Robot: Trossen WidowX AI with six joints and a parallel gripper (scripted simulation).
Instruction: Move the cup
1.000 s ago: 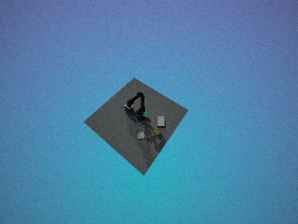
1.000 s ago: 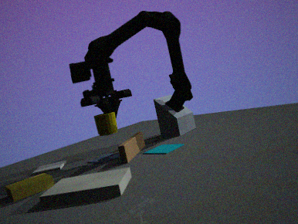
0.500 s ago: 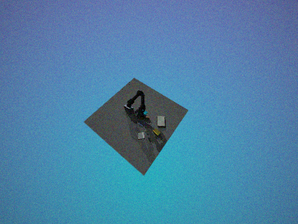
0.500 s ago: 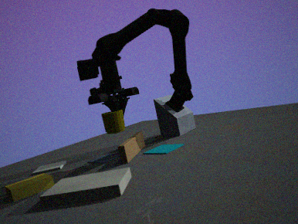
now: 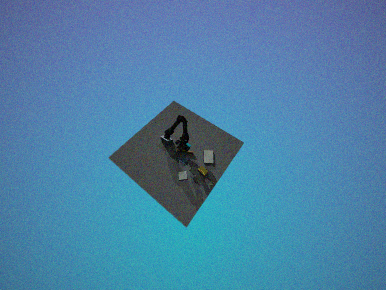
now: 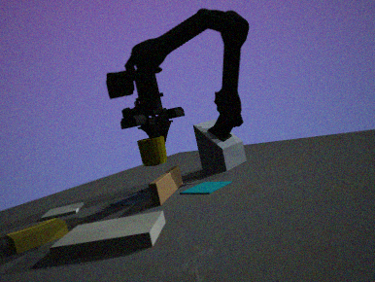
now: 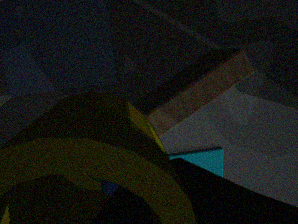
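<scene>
My gripper tip is 10 mm past the teal pad, 110 mm to the right of it and 130 mm above it. Also, from my gripper tip: blue marble: 30 mm ahead, 10 mm to the left, 20 mm below; yellow cup: 20 mm ahead; wooden block: 20 mm ahead, 10 mm to the left, 100 mm below.
</scene>
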